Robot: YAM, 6 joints.
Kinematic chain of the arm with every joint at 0, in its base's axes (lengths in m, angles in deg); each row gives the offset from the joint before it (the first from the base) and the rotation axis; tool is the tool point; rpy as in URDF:
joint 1: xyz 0 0 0.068 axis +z
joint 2: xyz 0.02 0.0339 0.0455 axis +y
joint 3: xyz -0.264 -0.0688 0 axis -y
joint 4: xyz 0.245 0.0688 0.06 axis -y
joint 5: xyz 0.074 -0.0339 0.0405 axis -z
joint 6: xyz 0.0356 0 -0.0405 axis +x
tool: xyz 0 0 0 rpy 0 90 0
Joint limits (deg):
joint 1: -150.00..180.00
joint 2: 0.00..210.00
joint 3: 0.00..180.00
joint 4: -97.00..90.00
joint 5: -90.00..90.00
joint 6: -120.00..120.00
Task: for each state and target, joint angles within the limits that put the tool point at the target. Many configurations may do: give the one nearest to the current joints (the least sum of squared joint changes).
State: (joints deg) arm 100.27 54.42 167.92 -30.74 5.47 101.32
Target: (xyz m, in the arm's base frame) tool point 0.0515 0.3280 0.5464
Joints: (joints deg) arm 81.86 97.89 132.43 -43.47 7.29 101.32
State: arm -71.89 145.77 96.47 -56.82 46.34 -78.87
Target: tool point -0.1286 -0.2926 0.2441
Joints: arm -108.88 103.43 82.87 -77.30 49.26 -78.87
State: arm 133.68 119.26 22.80 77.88 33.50 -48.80
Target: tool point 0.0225 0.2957 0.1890
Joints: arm 89.91 98.55 27.91 85.22 38.27 -48.80
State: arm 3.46 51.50 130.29 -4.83 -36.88 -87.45
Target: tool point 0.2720 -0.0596 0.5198
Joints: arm -16.56 77.99 97.95 -15.49 -34.95 -87.45
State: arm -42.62 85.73 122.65 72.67 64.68 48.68
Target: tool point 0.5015 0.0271 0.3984
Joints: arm 6.52 129.36 118.15 59.55 57.52 48.68
